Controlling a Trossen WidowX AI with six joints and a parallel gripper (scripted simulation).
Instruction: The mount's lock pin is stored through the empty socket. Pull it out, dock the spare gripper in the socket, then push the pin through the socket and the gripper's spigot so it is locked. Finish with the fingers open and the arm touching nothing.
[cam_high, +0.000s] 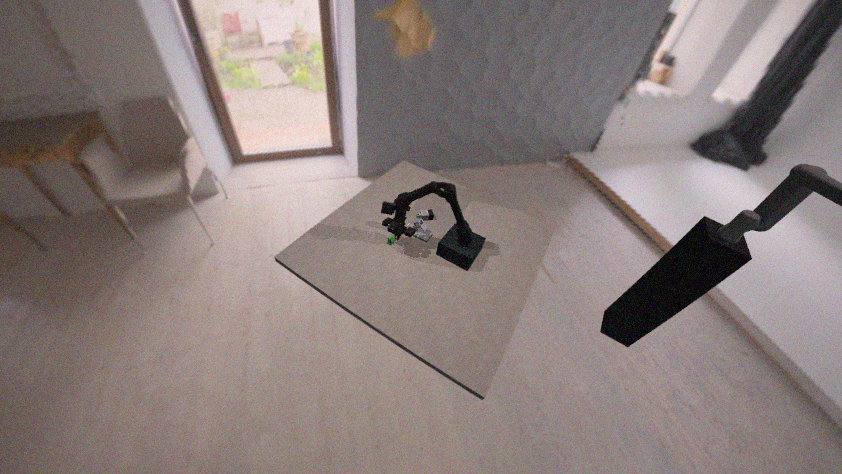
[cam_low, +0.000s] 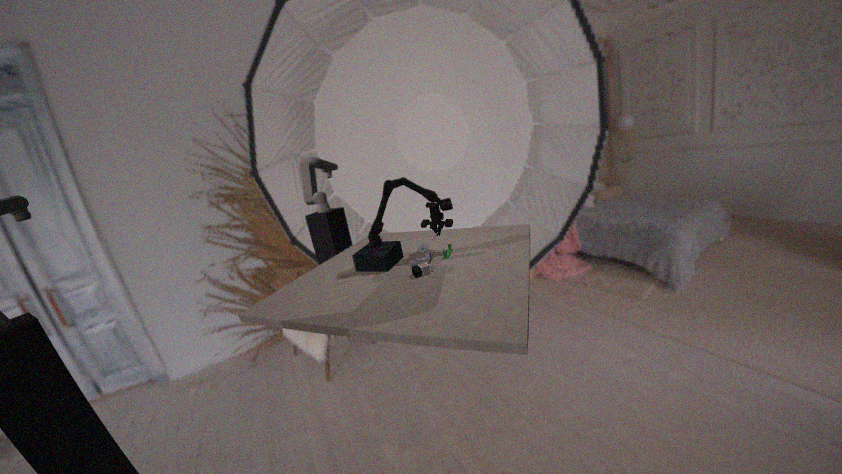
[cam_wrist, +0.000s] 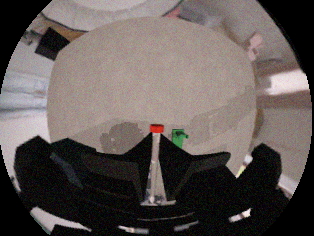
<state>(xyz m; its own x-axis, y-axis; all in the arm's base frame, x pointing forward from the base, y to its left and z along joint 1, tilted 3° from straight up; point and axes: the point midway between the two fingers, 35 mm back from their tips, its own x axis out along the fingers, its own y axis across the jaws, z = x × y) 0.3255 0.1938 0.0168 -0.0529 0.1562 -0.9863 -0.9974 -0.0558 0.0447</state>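
Right now my gripper tip is 7 cm short of the green strip, 8 cm to the left of it and 7 cm above it. The rest, counted from my gripper tip: spare gripper: 3 cm ahead, 34 cm to the right, 7 cm below; then grey mount: 3 cm behind, 19 cm to the right, 4 cm below.
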